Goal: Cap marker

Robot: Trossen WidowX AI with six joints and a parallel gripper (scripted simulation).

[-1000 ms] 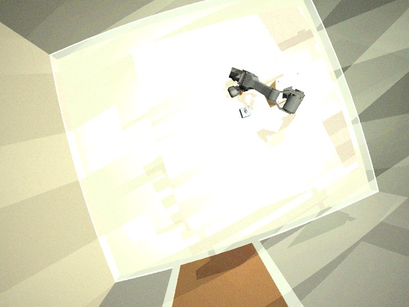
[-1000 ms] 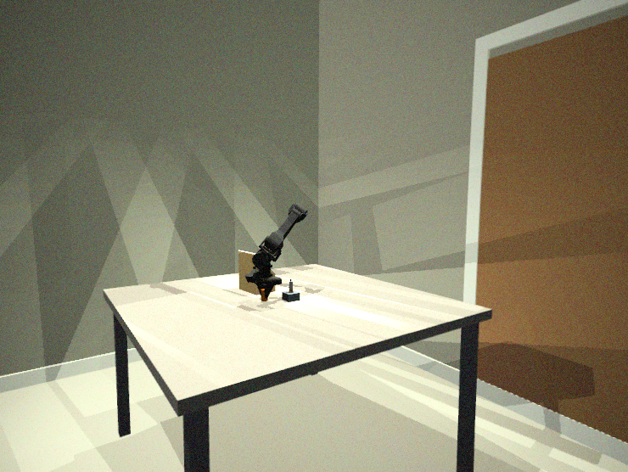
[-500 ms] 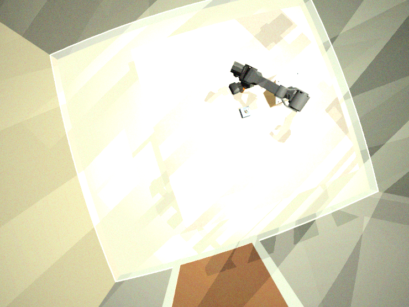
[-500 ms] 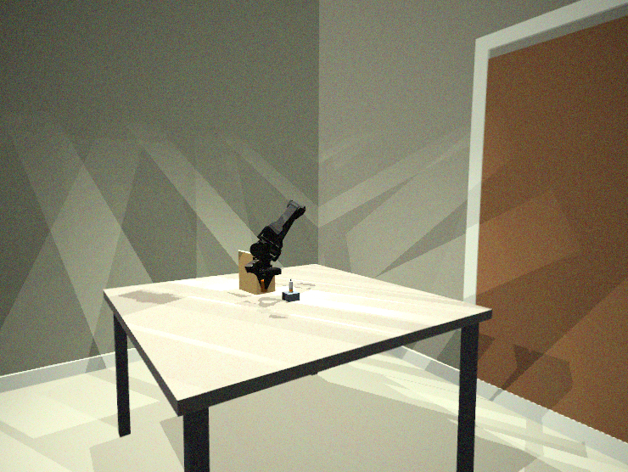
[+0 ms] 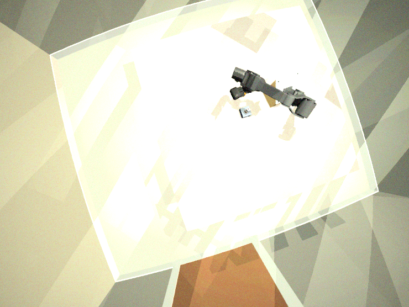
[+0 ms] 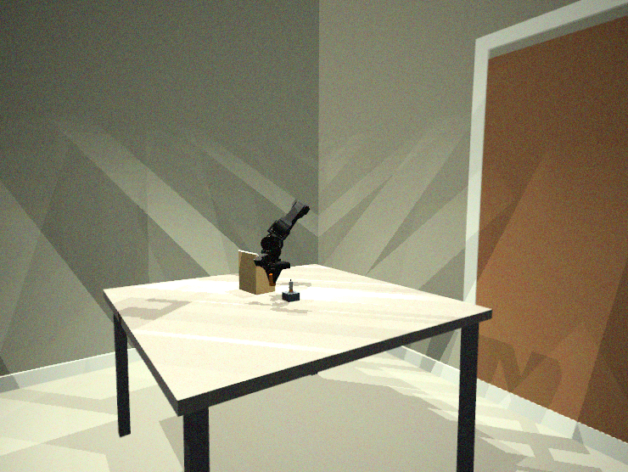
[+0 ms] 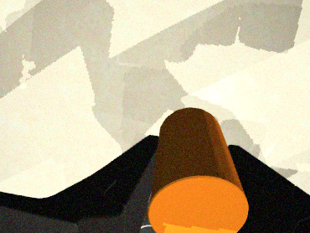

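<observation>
Right now the dark holder block is 10 cm to the left of my gripper tip and 8 cm below it. Also, from my gripper tip: orange cap (1 cm above).
</observation>
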